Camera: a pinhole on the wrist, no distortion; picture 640 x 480 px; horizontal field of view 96.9 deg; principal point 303.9 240.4 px. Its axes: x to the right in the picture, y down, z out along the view. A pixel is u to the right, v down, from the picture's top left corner.
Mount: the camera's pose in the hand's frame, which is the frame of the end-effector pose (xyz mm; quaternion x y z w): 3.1 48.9 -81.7 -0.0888 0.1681 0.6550 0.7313
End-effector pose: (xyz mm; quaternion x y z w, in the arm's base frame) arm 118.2 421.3 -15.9 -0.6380 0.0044 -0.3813 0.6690
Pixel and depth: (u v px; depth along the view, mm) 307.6 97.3 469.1
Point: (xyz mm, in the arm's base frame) 587.5 528.2 26.8
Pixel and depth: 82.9 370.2 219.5
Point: 144.6 630.0 -2.2
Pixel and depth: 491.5 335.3 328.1
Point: 353.9 535.3 -333.4
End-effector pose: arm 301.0 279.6 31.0 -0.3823 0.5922 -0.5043 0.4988
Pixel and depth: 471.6 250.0 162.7
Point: 339.3 285.3 -166.0
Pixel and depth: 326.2 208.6 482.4
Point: 626.7 136.8 -232.8
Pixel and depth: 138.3 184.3 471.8
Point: 707.2 45.4 58.8
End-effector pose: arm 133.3 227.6 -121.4 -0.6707 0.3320 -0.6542 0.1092
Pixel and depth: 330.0 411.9 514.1
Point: 442.7 12.1 -539.3
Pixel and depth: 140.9 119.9 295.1
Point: 358.2 85.1 -17.0
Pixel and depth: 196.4 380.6 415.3
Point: 483.3 156.2 -338.3
